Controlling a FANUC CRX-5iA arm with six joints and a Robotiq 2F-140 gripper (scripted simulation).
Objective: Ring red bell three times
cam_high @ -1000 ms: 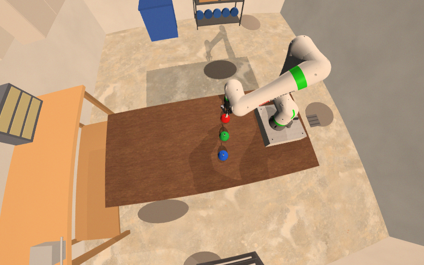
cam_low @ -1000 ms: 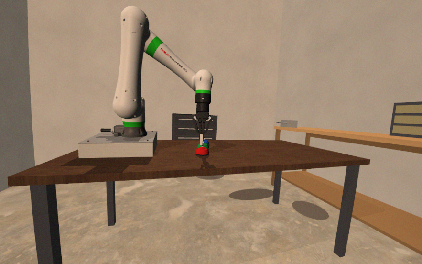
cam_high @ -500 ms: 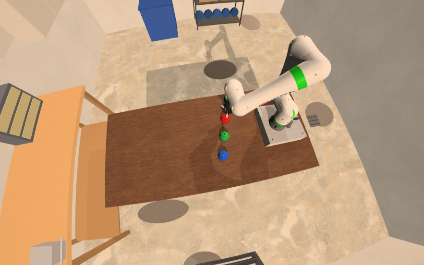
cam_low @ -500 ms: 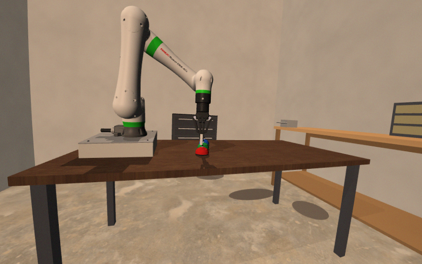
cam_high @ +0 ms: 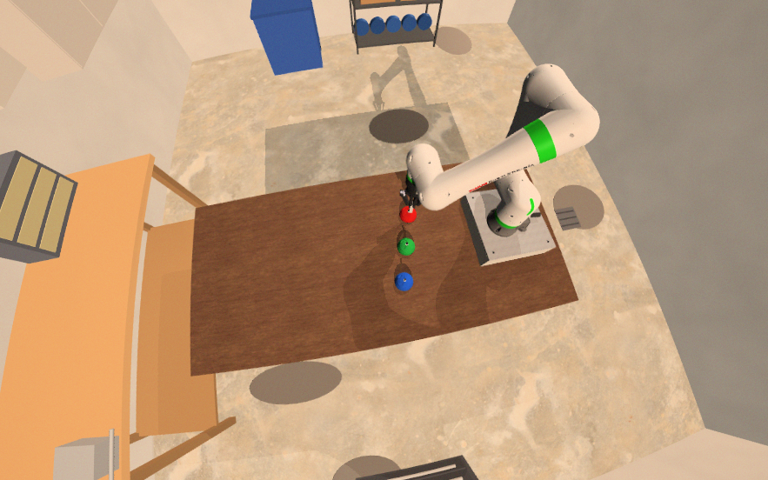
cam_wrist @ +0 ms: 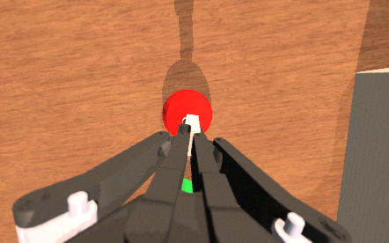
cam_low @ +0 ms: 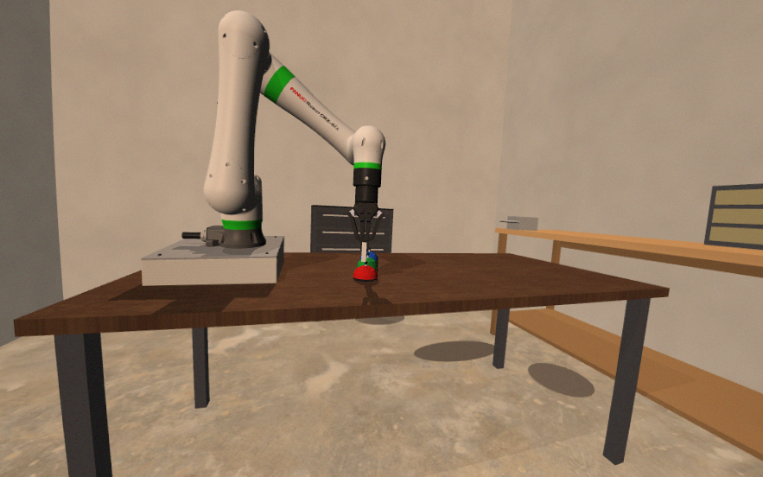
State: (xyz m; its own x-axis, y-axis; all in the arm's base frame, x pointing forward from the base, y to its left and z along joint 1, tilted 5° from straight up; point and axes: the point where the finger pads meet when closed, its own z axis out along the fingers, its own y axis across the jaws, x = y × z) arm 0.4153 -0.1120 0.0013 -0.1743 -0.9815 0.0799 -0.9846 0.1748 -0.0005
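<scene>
The red bell lies 60 mm below my hand and 10 mm ahead of it. Round my hand: blue bell (330 mm to the left, 70 mm ahead, 50 mm below); green bell (160 mm to the left, 50 mm below, 40 mm ahead).
</scene>
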